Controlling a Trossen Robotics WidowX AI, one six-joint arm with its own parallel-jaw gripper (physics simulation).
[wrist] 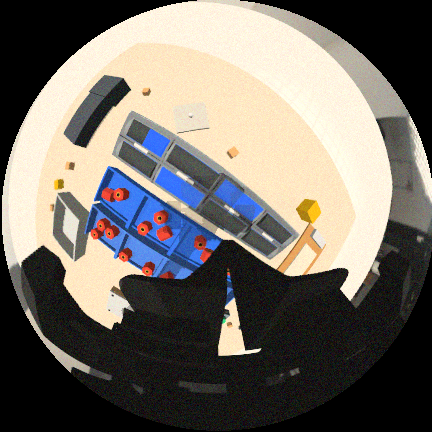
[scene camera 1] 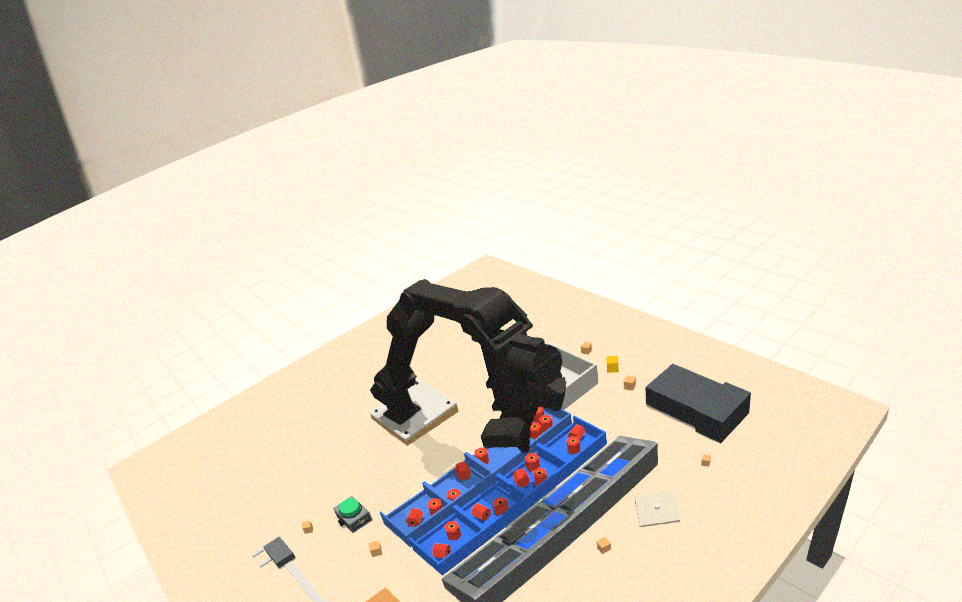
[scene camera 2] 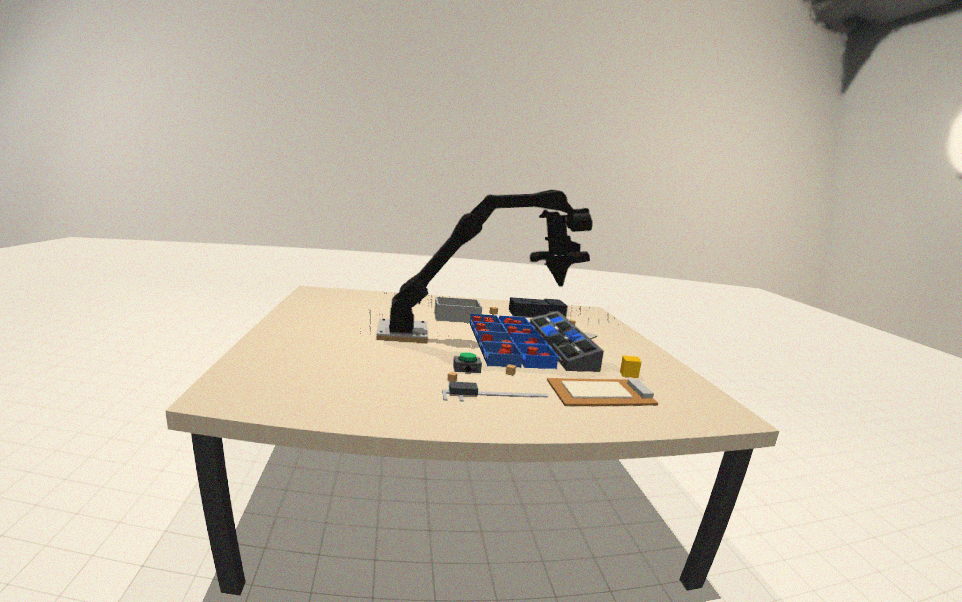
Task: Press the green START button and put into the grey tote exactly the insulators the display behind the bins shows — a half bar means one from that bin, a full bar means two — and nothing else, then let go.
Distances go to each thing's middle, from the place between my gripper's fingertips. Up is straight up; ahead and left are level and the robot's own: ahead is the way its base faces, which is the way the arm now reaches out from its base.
The grey display (scene camera 1: 557, 540) lies 30 mm ahead of my hand, 20 mm to the left of it and 160 mm below it. The rest, counted from my hand: grey plate (scene camera 1: 648, 515): 160 mm ahead, 140 mm to the left, 180 mm below; grey tote (scene camera 1: 581, 375): 230 mm behind, 330 mm to the left, 160 mm below; dark box (scene camera 1: 715, 409): 80 mm ahead, 420 mm to the left, 160 mm below.
